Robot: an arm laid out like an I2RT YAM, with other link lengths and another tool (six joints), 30 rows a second.
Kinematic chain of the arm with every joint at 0, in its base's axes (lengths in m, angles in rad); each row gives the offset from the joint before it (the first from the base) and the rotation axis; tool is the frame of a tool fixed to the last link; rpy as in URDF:
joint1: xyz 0 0 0.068 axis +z
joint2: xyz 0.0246 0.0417 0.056 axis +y
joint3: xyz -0.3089 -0.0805 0 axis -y
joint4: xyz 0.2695 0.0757 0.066 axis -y
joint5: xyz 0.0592 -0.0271 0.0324 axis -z
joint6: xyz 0.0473 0 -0.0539 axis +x
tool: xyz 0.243 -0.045 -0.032 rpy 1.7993 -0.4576 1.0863
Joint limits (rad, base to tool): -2.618..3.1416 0..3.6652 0..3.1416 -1.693..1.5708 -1.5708..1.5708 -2.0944..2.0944
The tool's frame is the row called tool.
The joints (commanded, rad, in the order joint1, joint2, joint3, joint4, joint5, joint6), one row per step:
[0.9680 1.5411 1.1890 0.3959 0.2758 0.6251]
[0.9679 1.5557 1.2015 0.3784 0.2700 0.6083]
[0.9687 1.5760 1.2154 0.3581 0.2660 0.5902]
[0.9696 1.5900 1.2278 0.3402 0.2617 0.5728]
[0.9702 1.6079 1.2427 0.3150 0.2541 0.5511]
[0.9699 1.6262 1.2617 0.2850 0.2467 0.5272]
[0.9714 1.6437 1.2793 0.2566 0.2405 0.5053]
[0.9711 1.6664 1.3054 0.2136 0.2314 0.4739]
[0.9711 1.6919 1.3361 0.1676 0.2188 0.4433]
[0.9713 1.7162 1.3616 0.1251 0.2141 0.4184]
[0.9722 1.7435 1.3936 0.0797 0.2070 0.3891]
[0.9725 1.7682 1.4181 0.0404 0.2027 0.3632]
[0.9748 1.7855 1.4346 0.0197 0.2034 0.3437]
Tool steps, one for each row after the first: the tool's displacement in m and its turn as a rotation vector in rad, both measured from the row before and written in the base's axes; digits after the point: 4 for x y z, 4 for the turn. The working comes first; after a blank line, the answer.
Tool pose at each row, in the base's axes (x y z in m, rotation vector in rad; the steps are taken from these numbers as rounded here):
[0.4270 0.4682 0.3427 -2.2598 -1.1793 -1.7844]
[0.4285 0.4715 0.3359 -2.2703 -1.2180 -1.7768]
[0.4304 0.4755 0.3256 2.2718 1.2555 1.7518]
[0.4314 0.4785 0.3189 2.2547 1.2798 1.7235]
[0.4322 0.4822 0.3091 2.2333 1.3143 1.6837]
[0.4335 0.4853 0.2998 2.2094 1.3484 1.6420]
[0.4339 0.4887 0.2907 2.1868 1.3818 1.6026]
[0.4350 0.4918 0.2790 2.1542 1.4256 1.5472]
[0.4355 0.4961 0.2671 2.1211 1.4741 1.4920]
[0.4364 0.4980 0.2541 2.0954 1.5109 1.4351]
[0.4371 0.5011 0.2422 2.0627 1.5521 1.3799]
[0.4378 0.5025 0.2294 2.0339 1.5871 1.3261]
[0.4383 0.5041 0.2224 2.0107 1.6066 1.2963]

[0.0015 0.0033 -0.0068 -0.0292 0.0002 0.0052]
[0.0019 0.0040 -0.0103 -0.0358 0.0034 0.0046]
[0.0010 0.0030 -0.0067 -0.0293 -0.0002 0.0054]
[0.0008 0.0037 -0.0098 -0.0396 0.0020 0.0089]
[0.0013 0.0031 -0.0093 -0.0419 0.0013 0.0086]
[0.0004 0.0034 -0.0091 -0.0393 0.0020 0.0097]
[0.0011 0.0031 -0.0117 -0.0552 0.0024 0.0126]
[0.0005 0.0043 -0.0119 -0.0548 0.0044 0.0174]
[0.0009 0.0019 -0.0130 -0.0513 0.0075 0.0099]
[0.0007 0.0031 -0.0119 -0.0533 0.0049 0.0148]
[0.0007 0.0014 -0.0128 -0.0500 0.0062 0.0117]
[0.0005 0.0016 -0.0070 -0.0314 -0.0009 0.0076]

